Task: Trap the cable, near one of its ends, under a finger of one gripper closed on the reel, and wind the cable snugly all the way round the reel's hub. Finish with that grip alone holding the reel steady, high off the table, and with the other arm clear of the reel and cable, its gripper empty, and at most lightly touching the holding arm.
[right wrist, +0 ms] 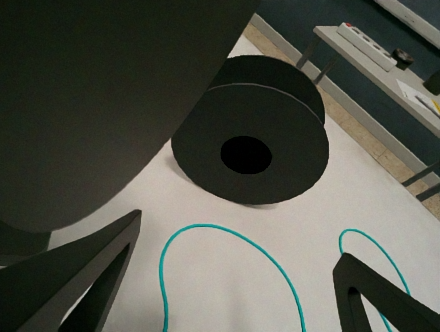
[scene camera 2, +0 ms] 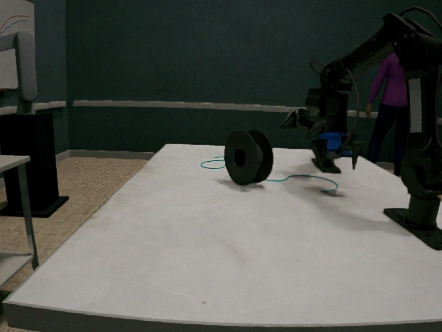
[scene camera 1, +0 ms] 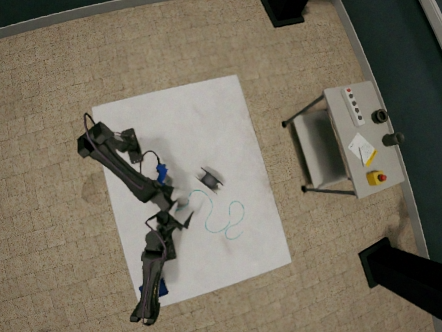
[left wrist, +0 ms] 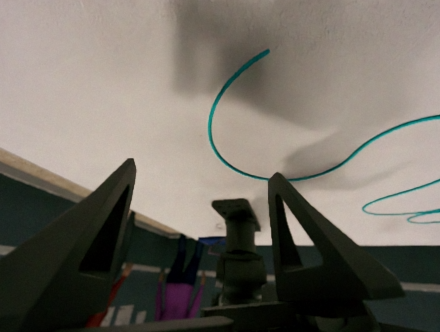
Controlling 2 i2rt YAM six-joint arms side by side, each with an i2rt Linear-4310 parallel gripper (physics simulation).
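Pixels of known places: left gripper, between the fingertips: [scene camera 2: 337,168] [left wrist: 209,170]; right gripper, between the fingertips: [right wrist: 241,241] [scene camera 2: 292,132] [scene camera 1: 185,205]; left arm's base, origin of its link: [scene camera 2: 418,228] [scene camera 1: 132,146]; right arm's base, origin of its link: [scene camera 2: 325,166] [scene camera 1: 166,241] [left wrist: 240,216].
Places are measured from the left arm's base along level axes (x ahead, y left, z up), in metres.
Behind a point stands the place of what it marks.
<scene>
The black reel [scene camera 1: 210,179] {x 0.343, y -0.329, z 0.114 m} [scene camera 2: 243,157] {x 0.352, y -0.306, z 0.082 m} [right wrist: 295,150] {x 0.329, y -0.380, z 0.110 m} stands upright on its flange rims on the white table. The thin teal cable [scene camera 1: 199,190] {x 0.267, y -0.366, z 0.003 m} [scene camera 2: 300,175] {x 0.142, y -0.426, z 0.001 m} [left wrist: 210,125] {x 0.072, y -0.293, z 0.003 m} [right wrist: 200,226] {x 0.266, y -0.366, z 0.002 m} lies in loose curves on the table beside the reel, with none visible on it. One cable end [left wrist: 268,51] {x 0.136, y -0.252, z 0.005 m} shows ahead of my left fingers in the left wrist view. My left gripper [left wrist: 209,170] {x 0.083, y -0.283, z 0.062 m} is open and empty, above the table near that end. My right gripper [right wrist: 241,241] {x 0.189, y -0.401, z 0.145 m} is open and empty, above the cable, with the reel ahead of it. In scene camera 1 the two grippers partly overlap.
The left arm's dark body [right wrist: 90,100] fills the upper left of the right wrist view, close to the right gripper. The right arm's base [left wrist: 240,235] {x 0.012, y -0.534, z 0.048 m} shows in the left wrist view. A cart [scene camera 1: 392,167] with small items stands beyond the table's far edge. A person [scene camera 2: 390,100] stands behind the table.
</scene>
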